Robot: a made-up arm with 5 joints.
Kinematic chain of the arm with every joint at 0, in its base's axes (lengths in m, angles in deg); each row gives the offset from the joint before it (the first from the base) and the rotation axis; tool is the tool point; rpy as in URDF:
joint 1: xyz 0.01 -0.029 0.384 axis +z
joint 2: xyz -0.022 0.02 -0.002 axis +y
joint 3: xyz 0.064 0 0.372 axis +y
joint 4: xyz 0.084 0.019 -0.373 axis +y
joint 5: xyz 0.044 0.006 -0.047 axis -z
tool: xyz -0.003 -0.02 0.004 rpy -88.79 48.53 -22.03
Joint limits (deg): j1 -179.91..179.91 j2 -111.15..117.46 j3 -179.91..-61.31 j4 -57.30..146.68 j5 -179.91..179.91
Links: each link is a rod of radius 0.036 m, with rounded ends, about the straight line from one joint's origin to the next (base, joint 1, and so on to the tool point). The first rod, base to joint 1, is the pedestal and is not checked.
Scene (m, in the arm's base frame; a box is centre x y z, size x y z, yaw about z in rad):
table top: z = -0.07
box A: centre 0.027 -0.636 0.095 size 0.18 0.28 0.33 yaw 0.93
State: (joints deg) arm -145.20 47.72 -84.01 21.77 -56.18
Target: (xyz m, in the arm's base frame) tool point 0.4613 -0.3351 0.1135
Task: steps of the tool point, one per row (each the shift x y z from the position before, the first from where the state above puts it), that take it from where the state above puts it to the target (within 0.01 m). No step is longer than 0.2 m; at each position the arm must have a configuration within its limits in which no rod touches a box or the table.
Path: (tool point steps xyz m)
1: 0.0871 -0.1047 0.0803
2: 0.1136 -0.0774 0.0815
3: 0.1301 -0.0426 0.0810
4: 0.1351 -0.0047 0.0796
5: 0.1335 -0.0161 -0.1099
6: 0.1324 0.0309 -0.1096
7: 0.1144 0.0737 -0.1062
8: 0.0823 0.1070 -0.0998
9: 0.0408 0.1260 -0.0905

